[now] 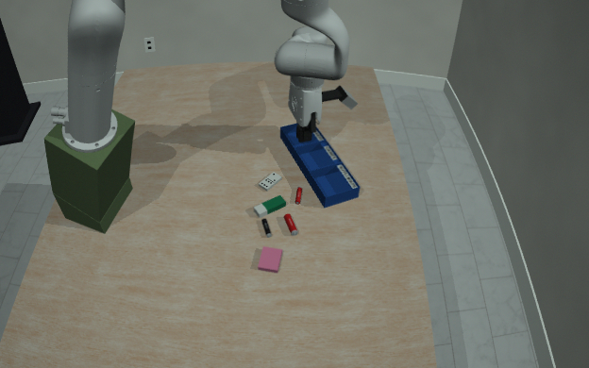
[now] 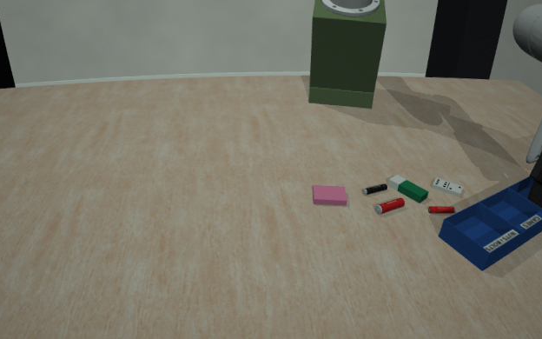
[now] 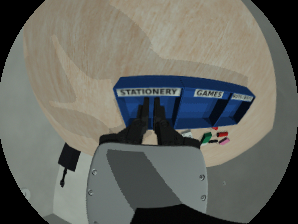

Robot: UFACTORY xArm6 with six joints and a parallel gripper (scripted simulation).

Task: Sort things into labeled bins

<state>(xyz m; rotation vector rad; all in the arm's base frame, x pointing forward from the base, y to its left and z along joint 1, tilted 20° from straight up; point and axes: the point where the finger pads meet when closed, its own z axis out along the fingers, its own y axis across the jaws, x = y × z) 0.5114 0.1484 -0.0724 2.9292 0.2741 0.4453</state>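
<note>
My hand is 12 cm to the left of the white domino, 10 cm past it and 3 cm above it. The rest, counted from my hand: blue bin: 8 cm to the right, 2 cm below, 2 cm ahead; green-and-white eraser: 20 cm to the right, 11 cm behind, 3 cm below; thin red battery: 17 cm to the right, 4 cm behind, 3 cm below.
</note>
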